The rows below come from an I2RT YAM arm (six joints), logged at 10 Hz.
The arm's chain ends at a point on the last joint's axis. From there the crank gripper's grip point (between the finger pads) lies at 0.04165 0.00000 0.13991 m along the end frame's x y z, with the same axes.
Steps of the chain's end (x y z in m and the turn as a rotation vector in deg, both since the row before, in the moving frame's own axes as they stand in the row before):
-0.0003 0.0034 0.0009 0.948 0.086 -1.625
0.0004 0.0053 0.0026 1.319 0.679 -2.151
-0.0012 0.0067 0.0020 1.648 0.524 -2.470
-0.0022 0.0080 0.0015 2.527 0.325 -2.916
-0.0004 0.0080 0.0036 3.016 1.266 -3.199
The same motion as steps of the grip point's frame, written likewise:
-0.0001 -0.0001 0.0008 0.948 0.086 -1.625
0.0020 0.0005 0.0020 1.319 0.679 -2.151
0.0000 0.0009 0.0015 1.648 0.524 -2.470
-0.0016 -0.0003 0.0011 2.527 0.325 -2.916
0.0024 -0.0017 0.0024 3.016 1.266 -3.199

